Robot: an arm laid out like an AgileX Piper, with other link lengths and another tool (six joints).
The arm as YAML. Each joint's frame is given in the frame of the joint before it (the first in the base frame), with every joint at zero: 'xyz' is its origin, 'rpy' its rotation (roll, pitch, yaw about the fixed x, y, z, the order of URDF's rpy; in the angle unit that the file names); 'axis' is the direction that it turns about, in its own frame. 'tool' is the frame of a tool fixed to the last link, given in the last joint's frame.
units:
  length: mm
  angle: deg
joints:
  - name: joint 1
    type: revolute
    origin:
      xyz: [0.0, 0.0, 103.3]
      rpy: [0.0, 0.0, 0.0]
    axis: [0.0, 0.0, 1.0]
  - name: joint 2
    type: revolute
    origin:
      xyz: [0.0, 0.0, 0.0]
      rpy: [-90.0, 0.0, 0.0]
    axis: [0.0, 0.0, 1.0]
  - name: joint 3
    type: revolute
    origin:
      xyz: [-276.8, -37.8, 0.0]
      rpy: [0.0, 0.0, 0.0]
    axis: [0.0, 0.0, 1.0]
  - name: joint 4
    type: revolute
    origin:
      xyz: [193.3, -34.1, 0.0]
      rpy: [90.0, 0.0, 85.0]
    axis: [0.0, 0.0, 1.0]
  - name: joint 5
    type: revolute
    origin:
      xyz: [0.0, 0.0, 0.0]
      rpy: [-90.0, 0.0, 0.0]
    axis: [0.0, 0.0, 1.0]
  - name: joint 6
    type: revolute
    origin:
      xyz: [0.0, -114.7, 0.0]
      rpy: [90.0, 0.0, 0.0]
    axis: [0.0, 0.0, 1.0]
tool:
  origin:
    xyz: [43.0, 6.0, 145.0]
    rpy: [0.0, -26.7, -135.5]
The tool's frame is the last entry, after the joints.
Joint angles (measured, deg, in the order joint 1, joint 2, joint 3, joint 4, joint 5, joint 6), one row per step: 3.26, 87.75, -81.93, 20.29, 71.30, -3.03; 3.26, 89.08, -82.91, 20.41, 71.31, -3.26; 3.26, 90.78, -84.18, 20.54, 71.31, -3.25; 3.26, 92.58, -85.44, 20.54, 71.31, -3.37; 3.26, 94.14, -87.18, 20.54, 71.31, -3.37; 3.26, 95.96, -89.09, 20.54, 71.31, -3.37; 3.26, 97.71, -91.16, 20.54, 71.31, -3.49; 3.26, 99.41, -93.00, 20.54, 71.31, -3.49; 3.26, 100.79, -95.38, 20.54, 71.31, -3.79; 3.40, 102.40, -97.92, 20.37, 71.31, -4.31; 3.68, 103.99, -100.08, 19.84, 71.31, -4.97; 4.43, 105.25, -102.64, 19.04, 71.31, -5.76
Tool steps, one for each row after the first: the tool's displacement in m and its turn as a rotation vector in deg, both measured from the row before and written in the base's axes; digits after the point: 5 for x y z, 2 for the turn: 0.00496, 0.00063, -0.00200, 0.03, 0.29, 0.21; 0.00645, 0.00092, -0.00264, 0.11, 0.44, -0.01; 0.00645, 0.00028, -0.00365, -0.06, 0.50, 0.11; 0.00818, 0.00047, -0.00075, 0.01, -0.18, 0.00; 0.00900, 0.00051, -0.00161, 0.01, -0.09, 0.00; 0.00953, 0.00046, -0.00090, -0.01, -0.36, 0.11; 0.00851, 0.00048, -0.00176, 0.01, -0.14, 0.00; 0.01038, 0.00038, 0.00194, -0.03, -1.10, 0.27; 0.01080, 0.00035, 0.00084, -0.27, -1.12, 0.60; 0.00904, -0.00049, -0.00141, -0.70, -0.83, 0.86; 0.00947, 0.00129, 0.00177, -0.96, -1.62, 1.42
